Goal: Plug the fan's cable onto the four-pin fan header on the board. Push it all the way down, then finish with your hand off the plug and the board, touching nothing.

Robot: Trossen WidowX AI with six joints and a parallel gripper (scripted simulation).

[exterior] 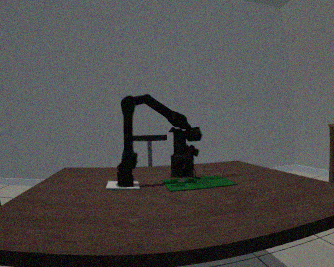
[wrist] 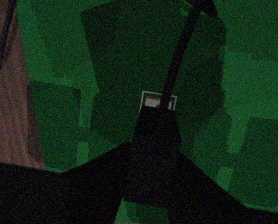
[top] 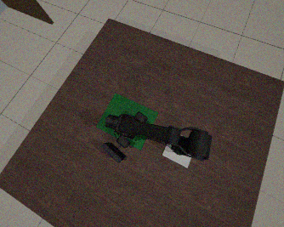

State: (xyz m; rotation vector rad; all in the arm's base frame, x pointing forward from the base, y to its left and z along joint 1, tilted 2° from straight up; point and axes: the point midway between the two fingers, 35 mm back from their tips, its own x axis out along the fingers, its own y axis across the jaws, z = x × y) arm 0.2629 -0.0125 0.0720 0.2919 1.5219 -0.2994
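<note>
The dark plug lies 1 cm ahead of my gripper tip and 1 cm above it. From my gripper tip the other things lie so: green board 6 cm ahead, 5 cm to the right, 5 cm below; then white four-pin fan header 1 cm ahead, 4 cm below; then dark fan 7 cm ahead, 12 cm to the left, 2 cm above.
</note>
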